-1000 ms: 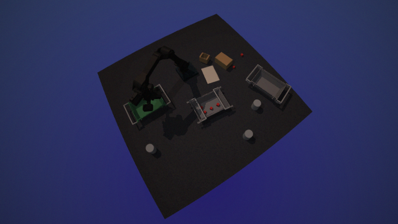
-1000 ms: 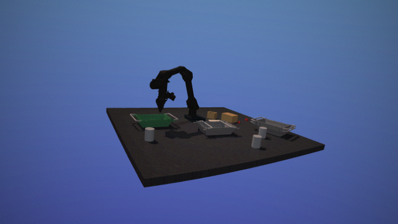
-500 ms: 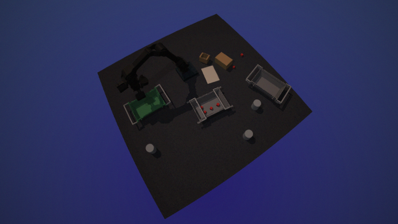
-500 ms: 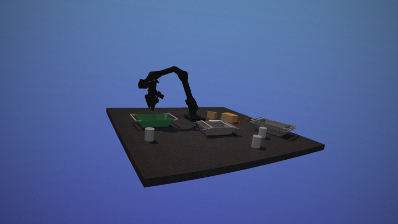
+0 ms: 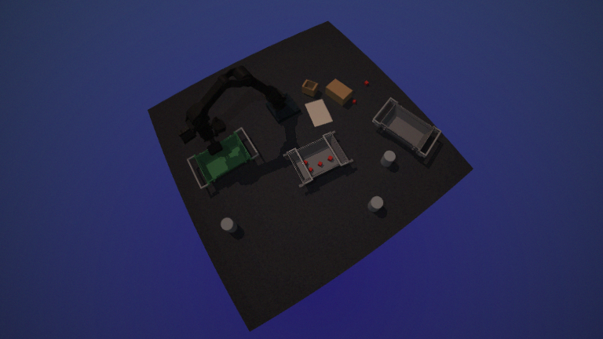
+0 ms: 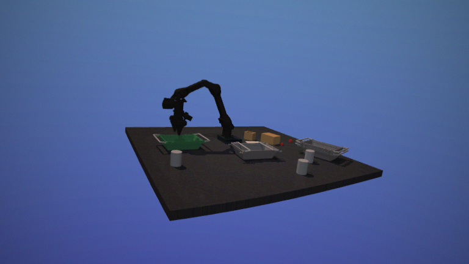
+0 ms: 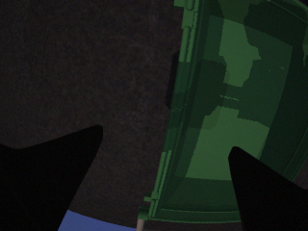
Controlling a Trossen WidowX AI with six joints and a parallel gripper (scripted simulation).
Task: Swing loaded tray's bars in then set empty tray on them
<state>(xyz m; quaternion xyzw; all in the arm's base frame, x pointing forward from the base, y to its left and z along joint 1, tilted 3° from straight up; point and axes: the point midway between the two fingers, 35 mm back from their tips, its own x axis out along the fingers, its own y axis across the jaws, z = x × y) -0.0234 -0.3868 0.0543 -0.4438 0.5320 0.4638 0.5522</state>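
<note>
My gripper tip is 80 mm short of the green tray, 10 mm to the left of it and 20 mm above it. Round my gripper tip: beige sheet (190 mm ahead, 520 mm to the left, 70 mm below).
</note>
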